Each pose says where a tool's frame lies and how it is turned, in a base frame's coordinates. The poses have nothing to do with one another.
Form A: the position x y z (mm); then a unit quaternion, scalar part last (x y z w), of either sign.
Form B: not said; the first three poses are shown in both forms.
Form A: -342 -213 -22 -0.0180 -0.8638 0.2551 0.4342
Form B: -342 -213 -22; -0.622 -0.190 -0.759; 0.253 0.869 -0.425; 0.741 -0.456 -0.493
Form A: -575 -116 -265 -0.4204 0.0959 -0.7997 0.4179
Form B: -575 -116 -265; -0.297 0.588 0.752; -0.749 -0.632 0.198; 0.592 -0.505 0.628
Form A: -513 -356 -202 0.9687 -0.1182 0.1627 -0.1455
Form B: -513 -356 -202; 0.919 -0.182 0.350; -0.276 -0.930 0.243; 0.281 -0.320 -0.905
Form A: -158 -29 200 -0.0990 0.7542 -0.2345 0.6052
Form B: -158 -29 200; -0.248 0.135 0.959; -0.433 0.870 -0.234; -0.867 -0.474 -0.157
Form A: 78 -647 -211 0.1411 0.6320 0.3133 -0.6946
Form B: 78 -647 -211; 0.005 0.614 -0.790; -0.257 0.764 0.592; 0.966 0.200 0.161
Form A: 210 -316 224 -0.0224 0.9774 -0.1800 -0.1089
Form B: 210 -316 224; -0.975 -0.083 -0.205; -0.005 0.934 -0.357; 0.221 -0.347 -0.911
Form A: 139 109 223 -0.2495 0.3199 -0.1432 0.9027
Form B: 139 109 223; 0.754 0.099 0.649; -0.418 0.834 0.359; -0.506 -0.542 0.671
